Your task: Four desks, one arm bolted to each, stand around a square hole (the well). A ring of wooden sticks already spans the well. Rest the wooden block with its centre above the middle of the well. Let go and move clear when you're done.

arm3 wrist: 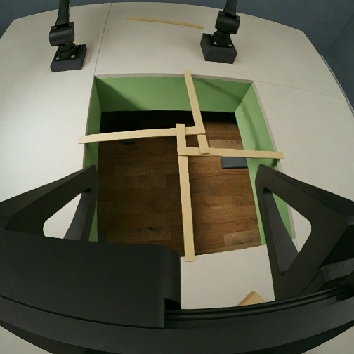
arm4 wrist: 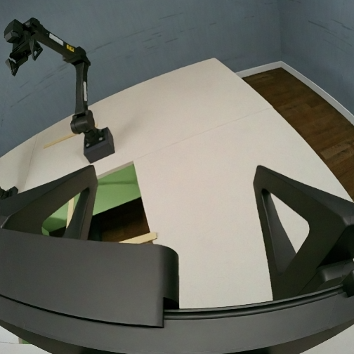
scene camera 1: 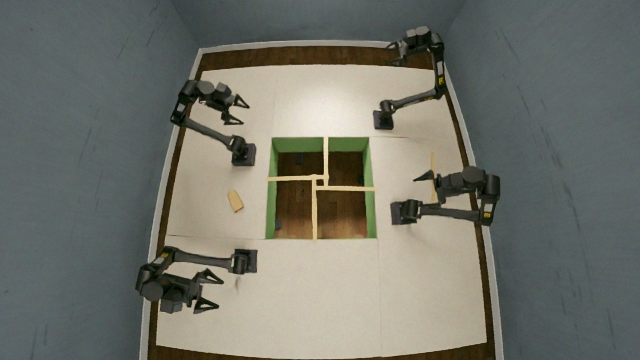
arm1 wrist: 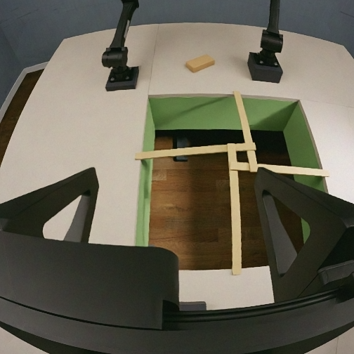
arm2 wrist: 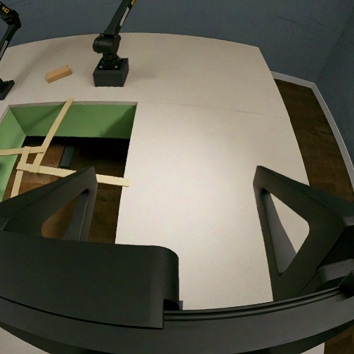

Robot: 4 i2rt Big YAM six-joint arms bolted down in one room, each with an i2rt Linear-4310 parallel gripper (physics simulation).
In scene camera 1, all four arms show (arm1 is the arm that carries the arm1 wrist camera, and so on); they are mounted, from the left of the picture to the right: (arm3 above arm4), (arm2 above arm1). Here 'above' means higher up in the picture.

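The wooden block (arm1 wrist: 200, 63) (arm2 wrist: 59, 74) (arm3 wrist: 251, 299) (scene camera 1: 235, 201) lies flat on the left desk in scene camera 1, between the bases of arm3 and arm4. The ring of sticks (arm1 wrist: 235, 220) (arm2 wrist: 55, 122) (arm3 wrist: 185, 210) (arm4 wrist: 142, 238) (scene camera 1: 314, 215) spans the well (arm1 wrist: 190, 111) (scene camera 1: 300, 145); the sticks overlap around a small square opening near its middle. Arm1's gripper (arm1 wrist: 176, 170), arm2's gripper (arm2 wrist: 176, 170) (scene camera 1: 390, 55), arm3's gripper (arm3 wrist: 176, 170) (scene camera 1: 245, 114) and arm4's gripper (arm4 wrist: 176, 170) (scene camera 1: 220, 294) are open and empty, held above or beyond the desks, away from the block.
A loose thin stick (arm3 wrist: 165, 22) (arm4 wrist: 59, 141) (scene camera 1: 433, 160) lies on the right desk in scene camera 1, partly under arm1's gripper. The bases of arm3 (scene camera 1: 243, 154) and arm4 (scene camera 1: 245, 261) stand left of the well, those of arm2 (scene camera 1: 383, 120) and arm1 (scene camera 1: 401, 213) right of it.
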